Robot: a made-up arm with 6 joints. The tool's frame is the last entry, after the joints.
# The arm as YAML. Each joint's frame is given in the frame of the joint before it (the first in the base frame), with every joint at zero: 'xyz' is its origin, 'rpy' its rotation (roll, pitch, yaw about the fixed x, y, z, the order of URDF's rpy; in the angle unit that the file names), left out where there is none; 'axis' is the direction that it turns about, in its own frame. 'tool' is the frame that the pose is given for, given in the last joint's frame.
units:
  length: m
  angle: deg
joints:
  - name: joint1
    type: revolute
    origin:
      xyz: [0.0, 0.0, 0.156]
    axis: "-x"
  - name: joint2
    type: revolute
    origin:
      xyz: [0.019, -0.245, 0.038]
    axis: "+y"
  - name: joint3
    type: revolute
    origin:
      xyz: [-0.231, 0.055, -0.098]
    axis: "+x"
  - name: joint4
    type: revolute
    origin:
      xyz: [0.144, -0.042, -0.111]
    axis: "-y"
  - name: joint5
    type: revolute
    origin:
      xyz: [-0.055, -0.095, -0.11]
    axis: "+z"
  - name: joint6
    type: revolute
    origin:
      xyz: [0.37, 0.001, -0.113]
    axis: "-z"
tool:
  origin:
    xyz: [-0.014, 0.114, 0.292]
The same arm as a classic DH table. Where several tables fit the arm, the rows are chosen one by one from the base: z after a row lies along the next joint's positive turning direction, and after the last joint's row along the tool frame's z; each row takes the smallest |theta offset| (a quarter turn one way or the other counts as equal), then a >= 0, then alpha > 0; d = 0 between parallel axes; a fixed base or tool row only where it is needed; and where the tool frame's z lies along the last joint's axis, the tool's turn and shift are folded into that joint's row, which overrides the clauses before.
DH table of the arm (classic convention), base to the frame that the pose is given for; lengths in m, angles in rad. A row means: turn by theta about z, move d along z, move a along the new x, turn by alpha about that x. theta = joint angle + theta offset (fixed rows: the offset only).
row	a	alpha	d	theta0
base (fixed)	0.0000	1.5708	0.1560	-1.5708
joint1	0.0380	-1.5708	-0.0190	1.5708
joint2	-0.0980	-1.5708	-0.1900	0.0000
joint3	-0.1110	-1.5708	-0.0870	0.0000
joint4	0.0550	1.5708	0.1370	1.5708
joint5	-0.3700	3.1416	0.0000	0.0027
joint6	0.1149	3.1416	0.0000	1.4513
tool (fixed)	0.0000	0.0000	0.0690	-1.6930

